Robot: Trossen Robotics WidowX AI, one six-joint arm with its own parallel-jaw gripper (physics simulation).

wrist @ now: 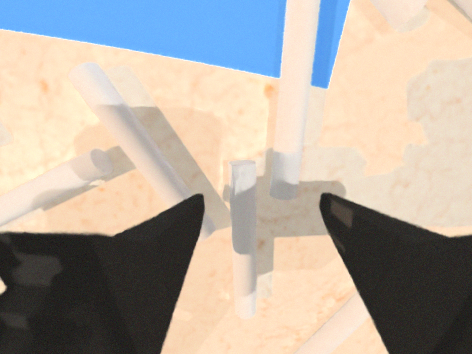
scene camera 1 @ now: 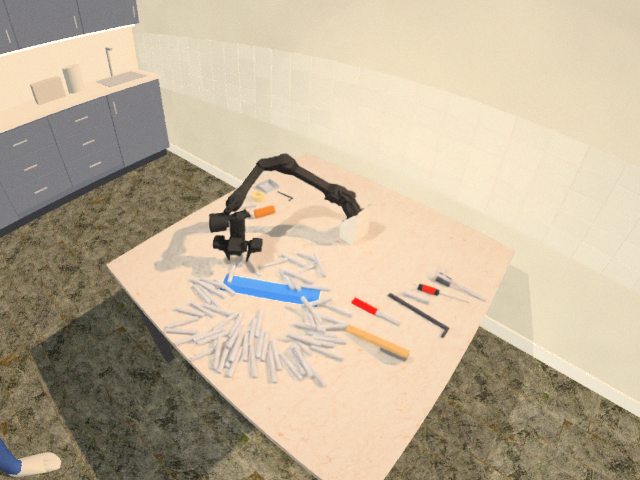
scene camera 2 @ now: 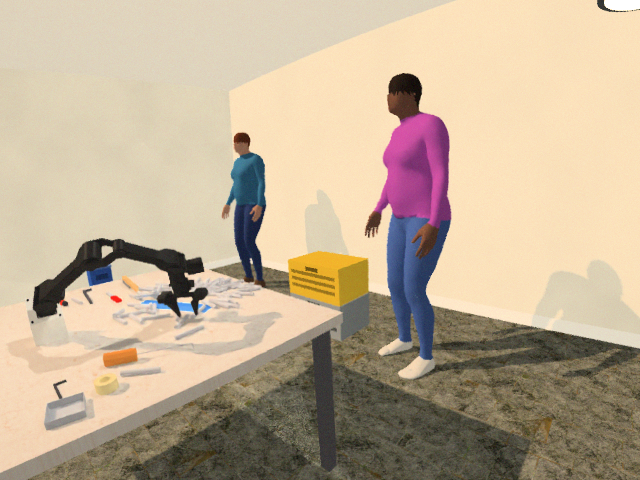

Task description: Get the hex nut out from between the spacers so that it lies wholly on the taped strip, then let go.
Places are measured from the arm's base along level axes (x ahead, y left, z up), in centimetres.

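Pixels of known places: gripper, fingertip midpoint: point(wrist: 261, 200) point(scene camera 1: 238, 260) point(scene camera 2: 188, 315); arm's base, link origin: point(scene camera 1: 355, 214) point(scene camera 2: 45, 308).
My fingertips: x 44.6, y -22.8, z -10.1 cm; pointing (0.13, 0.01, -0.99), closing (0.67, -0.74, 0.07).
Ahead of a thing's pixels: the offset from my fingertips to its top centre. "spot": to the spot under its first point.
The blue strip point(scene camera 1: 273, 291) point(wrist: 150, 30) lies on the table amid white rod-like spacers. My gripper point(scene camera 1: 238, 259) point(scene camera 2: 187, 315) point(wrist: 261, 200) is open and low over the table, beside the strip's left end in scene camera 1. In the wrist view a short spacer @(dx -3.2, dy -1.5, dz +0.2 cm) point(wrist: 243, 235) lies lengthwise between the open fingers, not gripped. Another spacer @(dx +5.3, dy +2.4, dz +0.2 cm) point(wrist: 295, 100) reaches from near the right fingertip across the strip's corner. A third spacer @(dx -2.4, dy +6.2, dz +0.2 cm) point(wrist: 130, 135) slants toward the left fingertip. The hex nut cannot be made out in these views; spacers or fingers may hide it.
Many spacers @(spot: dx +21.1, dy +31.6, dz -0.2 cm) point(scene camera 1: 253, 341) fan out beyond the strip. A wooden-handled tool @(dx -4.9, dy +61.6, dz +3.7 cm) point(scene camera 1: 377, 341), a red-handled tool @(dx -16.2, dy +54.1, dz -0.4 cm) point(scene camera 1: 364, 305) and a black hex key @(dx -24.6, dy +66.0, dz -0.3 cm) point(scene camera 1: 418, 312) lie right. An orange cylinder point(scene camera 1: 264, 211) point(scene camera 2: 119, 357) and a yellow roll @(dx -35.5, dy -27.0, dz +1.4 cm) point(scene camera 1: 257, 196) point(scene camera 2: 105, 383) lie behind the gripper.
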